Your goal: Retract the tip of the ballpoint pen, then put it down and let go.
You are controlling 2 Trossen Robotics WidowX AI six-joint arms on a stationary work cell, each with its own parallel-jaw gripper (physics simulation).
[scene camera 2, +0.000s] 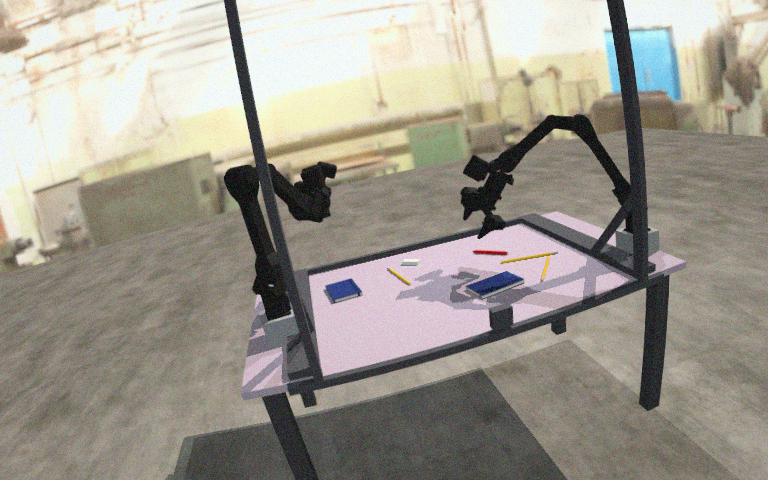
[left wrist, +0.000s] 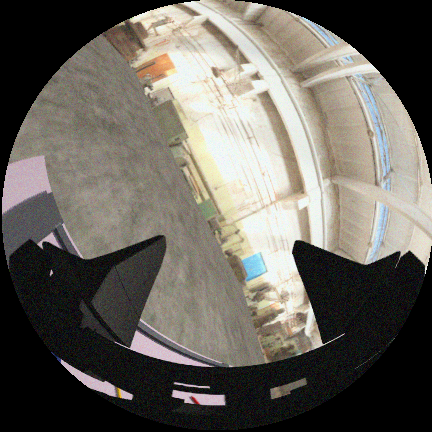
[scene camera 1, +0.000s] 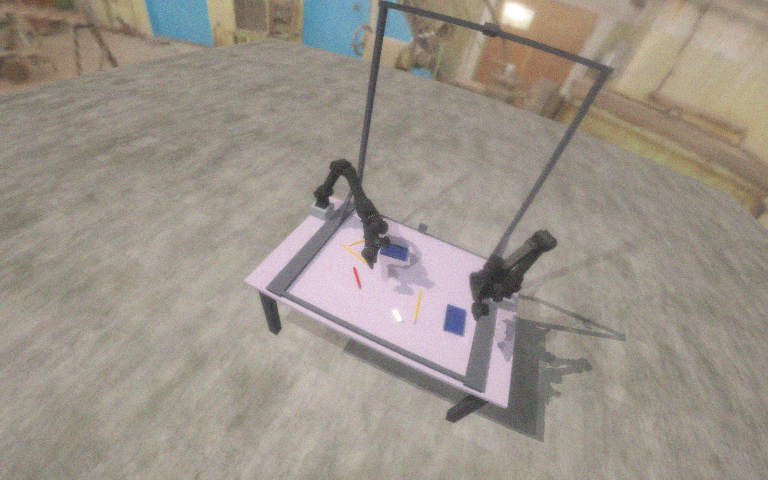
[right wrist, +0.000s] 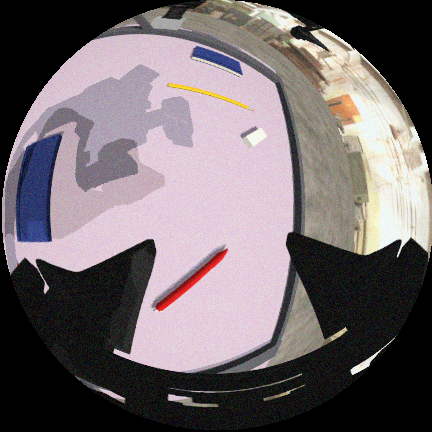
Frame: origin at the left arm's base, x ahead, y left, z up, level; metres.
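Seen in the pictures: left gripper, fingertip midpoint: (left wrist: pixel 231 245) (scene camera 1: pixel 475 310); right gripper, fingertip midpoint: (scene camera 2: pixel 471 229) (scene camera 1: pixel 373 266) (right wrist: pixel 221 243); left arm's base, origin of the base link: (scene camera 2: pixel 278 313); right arm's base, origin of the base link: (scene camera 1: pixel 322 204).
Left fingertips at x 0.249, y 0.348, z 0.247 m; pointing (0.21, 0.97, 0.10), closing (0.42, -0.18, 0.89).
Note:
Pixels of each thing's top centre, then the offset from my left fingertips to it.
- red ballpoint pen, middle of its top: (right wrist: pixel 194 282) (scene camera 2: pixel 489 250) (left wrist: pixel 201 405) (scene camera 1: pixel 356 276) dx +0.461, dy -0.224, dz -0.304 m
- white eraser, middle of its top: (right wrist: pixel 257 135) (scene camera 2: pixel 411 260) (scene camera 1: pixel 397 315) dx +0.231, dy -0.088, dz -0.304 m
- pencil, middle of its top: (right wrist: pixel 217 94) (scene camera 2: pixel 398 274) (scene camera 1: pixel 417 306) dx +0.151, dy -0.167, dz -0.309 m
- second blue notebook, middle of its top: (right wrist: pixel 218 57) (scene camera 2: pixel 342 288) (scene camera 1: pixel 455 319) dx -0.029, dy -0.154, dz -0.304 m
The red ballpoint pen (scene camera 1: pixel 356 277) (scene camera 2: pixel 490 252) (left wrist: pixel 195 400) (right wrist: pixel 192 280) lies flat on the table. In the right wrist view it lies diagonally, with a tapered end at the upper right and a small pale stub at the lower left; whether the writing tip is out cannot be told. My right gripper (scene camera 1: pixel 379 253) (scene camera 2: pixel 474 224) (right wrist: pixel 221 243) is open and empty, above the table near the pen, pointing down; in its wrist view the pen shows between and below the fingers. My left gripper (scene camera 1: pixel 480 308) (left wrist: pixel 231 245) is open and empty, held high at its own side, away from the pen.
A blue notebook (scene camera 1: pixel 394 251) (scene camera 2: pixel 495 284) (right wrist: pixel 37 190) and two yellow pencils (scene camera 1: pixel 353 254) (scene camera 2: pixel 528 258) lie near the pen. A white eraser (scene camera 1: pixel 397 315) (scene camera 2: pixel 410 262) (right wrist: pixel 255 137), another pencil (scene camera 1: pixel 417 306) (scene camera 2: pixel 399 276) (right wrist: pixel 210 95) and a second blue notebook (scene camera 1: pixel 455 319) (scene camera 2: pixel 343 290) (right wrist: pixel 217 60) lie farther off.

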